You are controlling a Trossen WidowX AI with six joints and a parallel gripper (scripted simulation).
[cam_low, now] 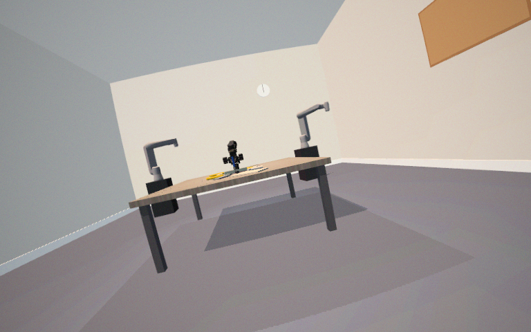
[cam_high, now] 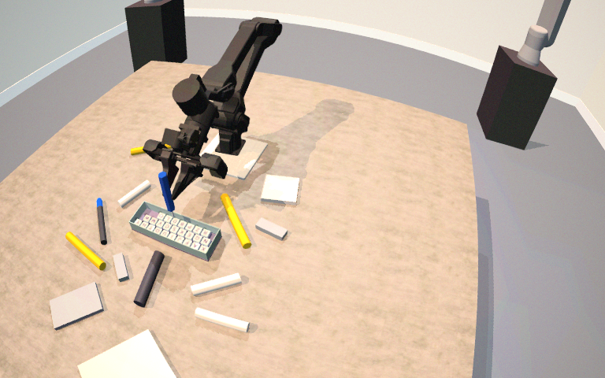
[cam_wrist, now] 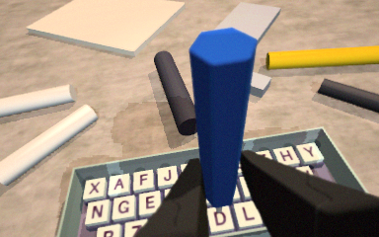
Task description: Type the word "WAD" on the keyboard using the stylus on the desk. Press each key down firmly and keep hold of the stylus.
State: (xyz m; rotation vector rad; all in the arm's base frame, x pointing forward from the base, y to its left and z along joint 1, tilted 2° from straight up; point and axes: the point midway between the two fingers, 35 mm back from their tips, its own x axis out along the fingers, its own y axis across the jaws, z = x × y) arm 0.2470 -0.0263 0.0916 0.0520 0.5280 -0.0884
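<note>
Right now my gripper tip is 20 mm above the blue stylus. Round my gripper tip: W key 10 mm ahead, 70 mm to the right, 70 mm below; then yellow cylinder 220 mm behind, 180 mm to the right, 80 mm below.
</note>
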